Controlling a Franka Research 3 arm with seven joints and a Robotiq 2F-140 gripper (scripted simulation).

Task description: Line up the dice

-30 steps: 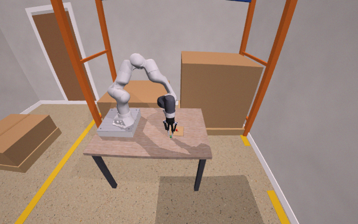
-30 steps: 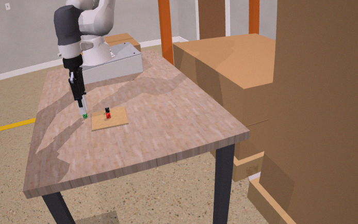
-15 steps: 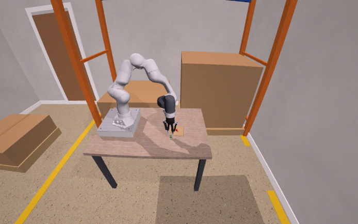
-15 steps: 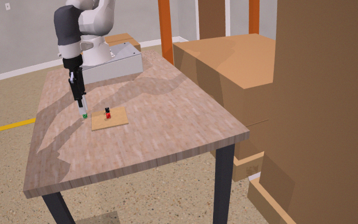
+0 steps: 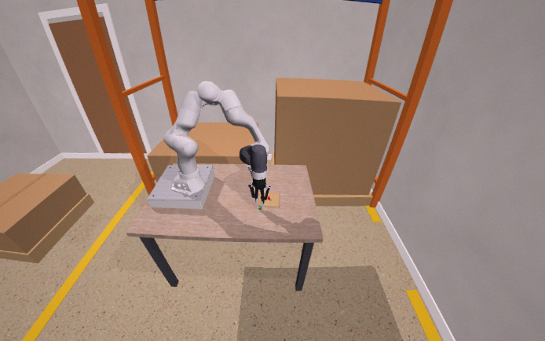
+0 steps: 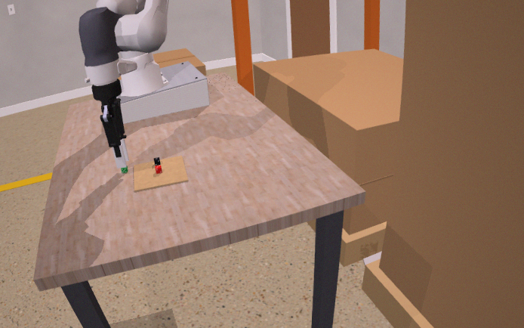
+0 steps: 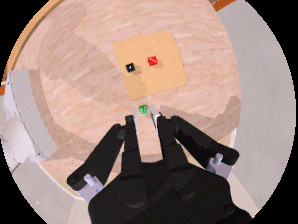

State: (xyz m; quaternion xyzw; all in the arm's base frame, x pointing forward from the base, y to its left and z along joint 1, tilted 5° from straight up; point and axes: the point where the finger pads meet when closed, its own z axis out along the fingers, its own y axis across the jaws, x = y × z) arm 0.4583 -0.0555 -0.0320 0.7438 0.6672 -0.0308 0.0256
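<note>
The green die lies 5 cm below my hand. Also, from my hand: tan mat 10 cm to the left, 6 cm below, 4 cm ahead; then red die 10 cm to the left, 4 cm below, 4 cm ahead; then black die 9 cm to the left, 4 cm below, 1 cm behind.
</note>
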